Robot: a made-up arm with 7 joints.
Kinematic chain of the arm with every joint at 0, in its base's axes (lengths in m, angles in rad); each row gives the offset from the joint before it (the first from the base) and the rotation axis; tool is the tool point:
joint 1: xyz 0 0 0.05 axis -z
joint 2: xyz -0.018 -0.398 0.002 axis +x
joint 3: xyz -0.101 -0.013 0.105 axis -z
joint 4: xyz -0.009 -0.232 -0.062 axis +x
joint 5: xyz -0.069 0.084 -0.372 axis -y
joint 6: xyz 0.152 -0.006 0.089 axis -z
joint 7: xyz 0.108 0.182 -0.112 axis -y
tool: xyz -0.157 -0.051 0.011
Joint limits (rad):
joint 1: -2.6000..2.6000
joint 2: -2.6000..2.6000
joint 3: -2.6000..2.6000
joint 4: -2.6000..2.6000
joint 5: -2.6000..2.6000
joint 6: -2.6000..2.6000
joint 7: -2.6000..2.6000
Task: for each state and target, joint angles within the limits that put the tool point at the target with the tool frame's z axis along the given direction. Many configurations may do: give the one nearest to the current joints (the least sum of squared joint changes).
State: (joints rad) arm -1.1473 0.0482 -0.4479 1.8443 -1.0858 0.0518 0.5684
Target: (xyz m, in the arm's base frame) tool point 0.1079 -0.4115 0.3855 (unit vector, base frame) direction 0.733 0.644 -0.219
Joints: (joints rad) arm -1.1396 -0.0145 -0.4911 1.7604 -1.1525 -0.1560 0.5114
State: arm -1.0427 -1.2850 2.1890 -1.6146 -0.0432 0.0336 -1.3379
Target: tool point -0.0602 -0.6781 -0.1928 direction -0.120 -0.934 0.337
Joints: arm -1.0827 -0.7683 2.4523 -1.8895 -0.0333 -0.0509 -1.7280
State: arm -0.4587 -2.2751 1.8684 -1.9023 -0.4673 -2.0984 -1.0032
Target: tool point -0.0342 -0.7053 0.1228 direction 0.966 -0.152 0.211
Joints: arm -1.0025 -2.1452 1.3946 -1.6723 -0.4483 -2.0651 -1.1906
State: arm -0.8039 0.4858 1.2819 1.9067 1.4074 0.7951 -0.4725
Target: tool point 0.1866 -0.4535 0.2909 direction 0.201 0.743 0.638
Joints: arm -0.7888 0.7140 1.8220 1.5139 1.9200 1.0757 0.2990
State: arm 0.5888 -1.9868 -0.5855 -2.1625 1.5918 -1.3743 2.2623
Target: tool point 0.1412 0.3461 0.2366 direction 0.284 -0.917 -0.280
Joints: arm 1.0300 -2.5723 0.2115 -2.5456 1.6524 -1.8350 2.5933
